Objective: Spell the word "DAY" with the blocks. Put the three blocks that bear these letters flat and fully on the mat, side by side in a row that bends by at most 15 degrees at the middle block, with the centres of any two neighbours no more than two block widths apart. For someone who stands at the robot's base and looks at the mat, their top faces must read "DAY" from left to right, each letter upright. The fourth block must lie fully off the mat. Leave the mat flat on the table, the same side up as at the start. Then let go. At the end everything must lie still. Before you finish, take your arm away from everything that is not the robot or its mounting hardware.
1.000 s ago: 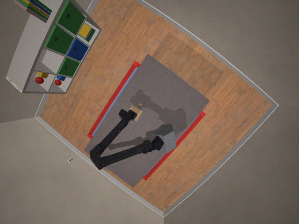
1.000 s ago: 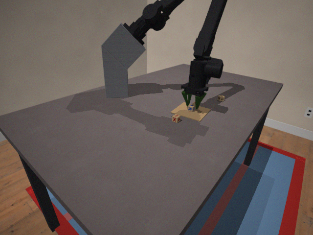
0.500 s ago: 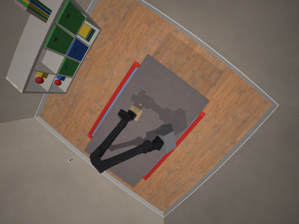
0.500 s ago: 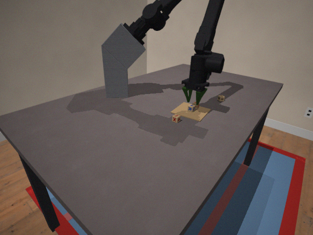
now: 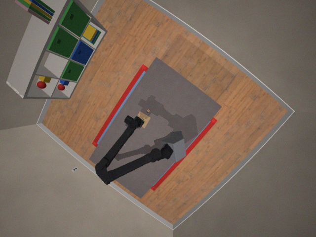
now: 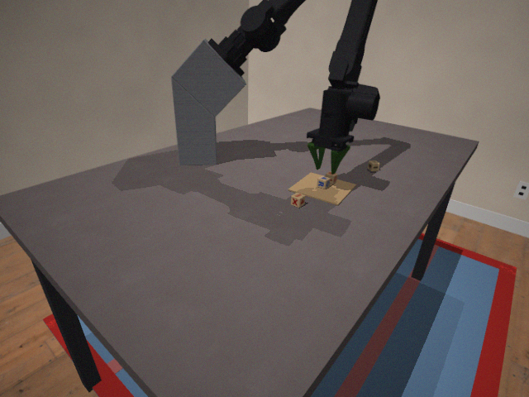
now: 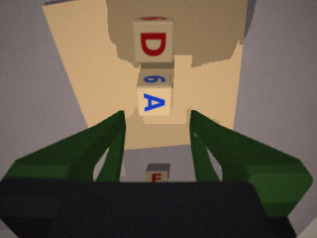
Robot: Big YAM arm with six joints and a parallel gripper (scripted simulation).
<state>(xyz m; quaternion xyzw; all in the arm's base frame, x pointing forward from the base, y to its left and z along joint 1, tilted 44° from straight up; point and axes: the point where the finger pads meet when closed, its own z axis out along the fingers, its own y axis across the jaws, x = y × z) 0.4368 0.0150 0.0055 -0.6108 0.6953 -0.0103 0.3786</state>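
Right now the tan mat is 6 cm below my hand. The rest, counted from my hand: wooden block (12 cm to the right, 5 cm below).
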